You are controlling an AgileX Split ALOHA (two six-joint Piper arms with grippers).
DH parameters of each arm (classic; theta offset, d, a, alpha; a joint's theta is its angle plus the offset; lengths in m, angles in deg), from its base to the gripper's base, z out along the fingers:
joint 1: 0 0.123 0 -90
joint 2: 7.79 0 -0.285 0
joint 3: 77.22 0 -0.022 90
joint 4: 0 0.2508 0 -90
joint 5: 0 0 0.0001 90
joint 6: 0 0.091 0 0
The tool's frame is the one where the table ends.
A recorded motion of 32 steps. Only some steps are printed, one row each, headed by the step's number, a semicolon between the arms.
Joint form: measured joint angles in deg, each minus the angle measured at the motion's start. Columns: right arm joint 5, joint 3, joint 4, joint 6, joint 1, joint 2; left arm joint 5, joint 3, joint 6, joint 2, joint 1, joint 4.
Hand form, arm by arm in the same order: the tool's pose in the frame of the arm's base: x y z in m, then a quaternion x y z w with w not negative. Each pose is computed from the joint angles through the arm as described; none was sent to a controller.
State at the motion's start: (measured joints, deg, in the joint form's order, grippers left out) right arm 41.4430 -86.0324 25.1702 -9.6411 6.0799 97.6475; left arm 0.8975 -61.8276 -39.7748 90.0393 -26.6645 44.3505
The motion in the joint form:
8: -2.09 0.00 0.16 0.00 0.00 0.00; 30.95 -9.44 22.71 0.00 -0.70 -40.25
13: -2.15 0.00 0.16 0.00 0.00 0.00; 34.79 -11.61 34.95 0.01 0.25 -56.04
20: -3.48 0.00 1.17 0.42 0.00 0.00; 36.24 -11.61 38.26 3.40 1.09 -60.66
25: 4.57 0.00 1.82 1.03 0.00 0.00; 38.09 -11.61 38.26 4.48 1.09 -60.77
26: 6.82 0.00 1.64 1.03 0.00 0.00; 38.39 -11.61 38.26 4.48 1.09 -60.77
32: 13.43 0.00 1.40 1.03 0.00 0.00; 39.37 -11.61 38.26 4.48 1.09 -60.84
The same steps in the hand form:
8: 0.3865 0.0660 0.3306 -0.01962 0.91043 0.18098 0.37147; 0.3135 -0.1584 0.3020 0.10399 0.91975 -0.11587 0.36030
13: 0.3866 0.0660 0.3307 -0.01949 0.91025 0.18091 0.37194; 0.3094 -0.1657 0.3105 0.11911 0.92054 -0.17978 0.32572
20: 0.3881 0.0664 0.3325 -0.00897 0.90510 0.18826 0.38115; 0.3179 -0.1692 0.2891 0.11771 0.93232 -0.18960 0.28457
25: 0.3782 0.0702 0.3253 -0.01884 0.92635 0.20404 0.31604; 0.3182 -0.1702 0.2806 0.11959 0.93986 -0.18525 0.26084
26: 0.3752 0.0708 0.3234 -0.02439 0.93198 0.20496 0.29802; 0.3178 -0.1702 0.2804 0.12006 0.94056 -0.18487 0.25839
32: 0.3662 0.0725 0.3184 -0.03939 0.94602 0.20937 0.24427; 0.3165 -0.1700 0.2796 0.12124 0.94276 -0.18411 0.25022

